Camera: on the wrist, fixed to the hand. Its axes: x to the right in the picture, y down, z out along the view.
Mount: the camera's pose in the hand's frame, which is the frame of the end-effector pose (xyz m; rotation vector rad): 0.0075 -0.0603 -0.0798 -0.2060 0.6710 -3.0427
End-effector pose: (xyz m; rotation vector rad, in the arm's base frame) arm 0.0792 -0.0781 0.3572 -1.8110 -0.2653 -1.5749
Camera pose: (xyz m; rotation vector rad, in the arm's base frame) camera -0.0162 -0.0863 0.3870 -0.4630 1.3074 1.1743
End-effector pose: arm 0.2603 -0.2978 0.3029 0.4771 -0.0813 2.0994
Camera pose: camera 0.2824 -0.2394 0.2244 -0.3807 0.4929 -0.8683
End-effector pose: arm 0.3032 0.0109 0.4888 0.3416 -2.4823 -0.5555
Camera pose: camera 0.3505 -0.0698 0.5249 2.9091 0.5944 -0.9752
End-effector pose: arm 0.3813 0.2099 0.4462 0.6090 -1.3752 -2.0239
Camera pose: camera 0.4156 0.1690 0.3613 -1.5030 -0.7722 0.6667
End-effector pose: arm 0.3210 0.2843 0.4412 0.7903 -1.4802 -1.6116
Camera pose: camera 0.3775 0.2384 0.3722 -1.6729 -1.0427 0.8914
